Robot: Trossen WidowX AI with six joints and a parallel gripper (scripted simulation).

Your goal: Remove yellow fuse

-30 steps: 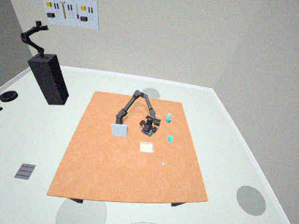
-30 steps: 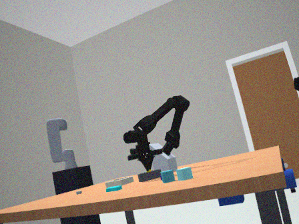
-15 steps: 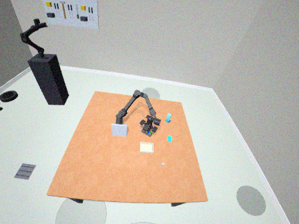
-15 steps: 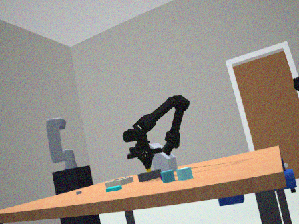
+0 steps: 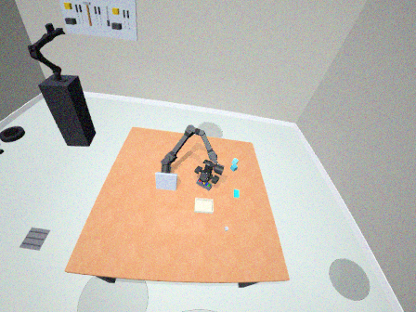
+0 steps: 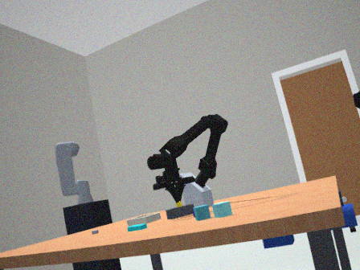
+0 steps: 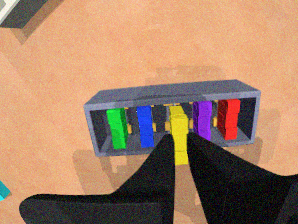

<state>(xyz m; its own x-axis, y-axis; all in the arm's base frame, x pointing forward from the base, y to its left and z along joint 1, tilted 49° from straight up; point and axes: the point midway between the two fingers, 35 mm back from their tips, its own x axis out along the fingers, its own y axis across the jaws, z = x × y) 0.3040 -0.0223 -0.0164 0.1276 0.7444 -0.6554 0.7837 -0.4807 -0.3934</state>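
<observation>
Now: the blue fuse 3 cm below my gripper tip, 2 cm ahead of it and 1 cm to the right of it. The rest, counted from my gripper tip: purple fuse (3 cm below, 2 cm behind, 1 cm to the left); yellow fuse (1 cm below); green fuse (3 cm below, 3 cm ahead, 2 cm to the right).
</observation>
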